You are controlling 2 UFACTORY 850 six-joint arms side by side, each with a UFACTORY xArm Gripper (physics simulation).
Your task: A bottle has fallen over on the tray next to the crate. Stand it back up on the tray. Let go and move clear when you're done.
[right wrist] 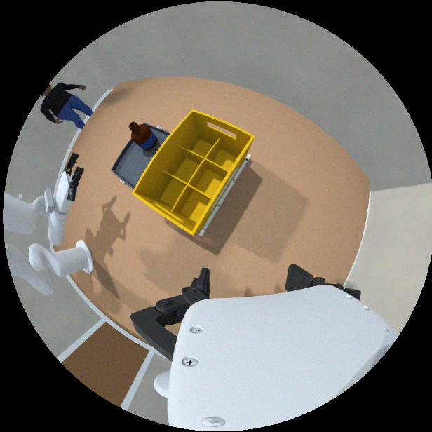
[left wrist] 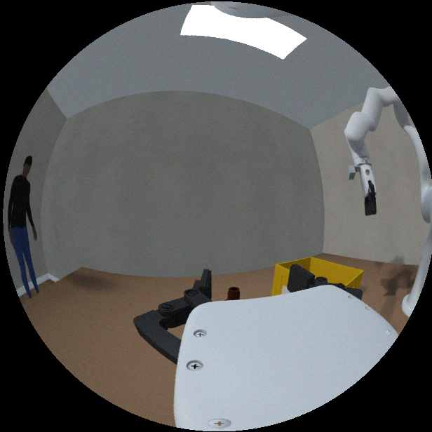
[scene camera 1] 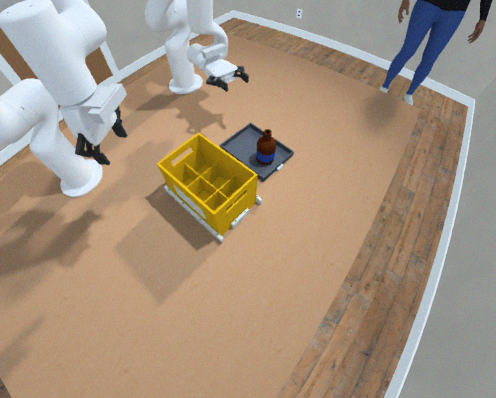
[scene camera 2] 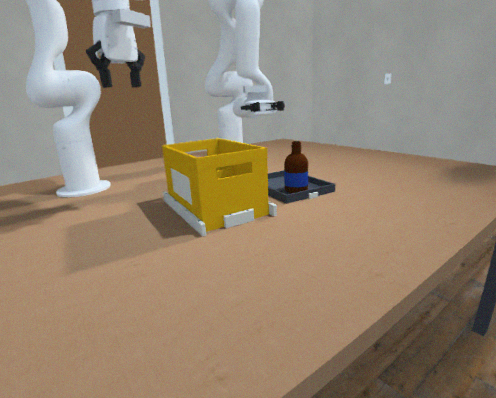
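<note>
A brown bottle [scene camera 1: 266, 147] [scene camera 2: 296, 167] [right wrist: 143, 137] with a blue label stands upright on the dark tray [scene camera 1: 239, 138] [scene camera 2: 327, 188] [right wrist: 125, 175]. In the left wrist view the top of the bottle's neck [left wrist: 233, 293] shows above the gripper housing. My left gripper [scene camera 1: 233, 80] [scene camera 2: 263, 106] is open and empty, raised behind the tray and apart from the bottle. My right gripper [scene camera 1: 106, 145] [scene camera 2: 121, 85] [right wrist: 250, 280] is open and empty, high above the table at the picture's left in both scene views.
A yellow crate [scene camera 1: 242, 192] [scene camera 2: 232, 195] [left wrist: 320, 265] [right wrist: 162, 145] with empty compartments stands right beside the tray, between white strips on the table. A person [scene camera 1: 425, 45] [left wrist: 21, 220] [right wrist: 65, 105] stands beyond the table's edge.
</note>
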